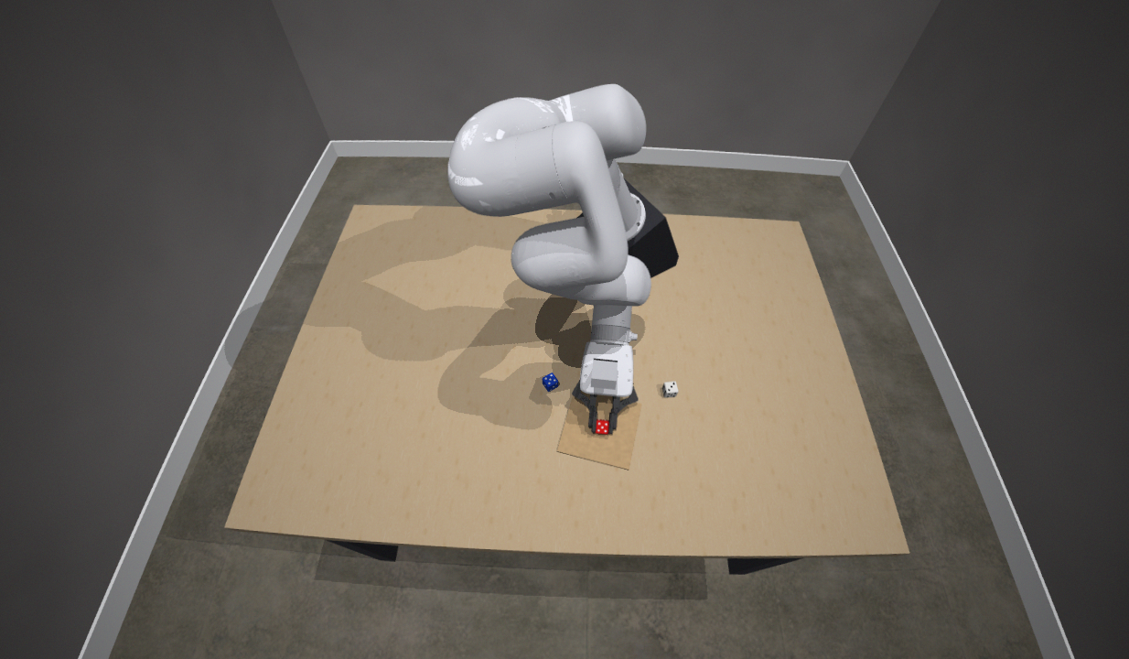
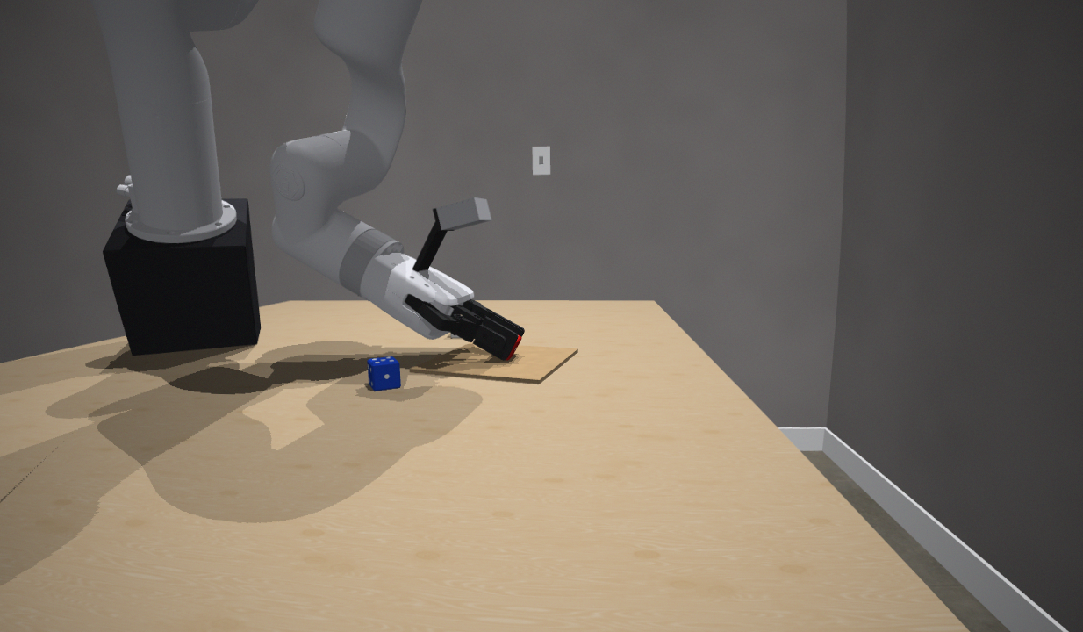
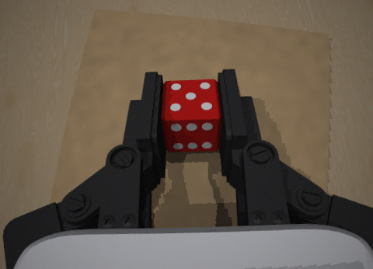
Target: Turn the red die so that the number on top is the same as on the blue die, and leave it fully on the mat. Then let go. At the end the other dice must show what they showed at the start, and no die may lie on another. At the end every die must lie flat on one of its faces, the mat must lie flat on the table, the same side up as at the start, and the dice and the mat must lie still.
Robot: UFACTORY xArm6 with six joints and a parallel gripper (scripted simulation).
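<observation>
My gripper is now 3 cm above the mat. The rest, counted from my hand: red die (1 cm ahead, 1 cm below); blue die (9 cm behind, 10 cm to the right, 2 cm below); white die (8 cm behind, 14 cm to the left, 2 cm below).
</observation>
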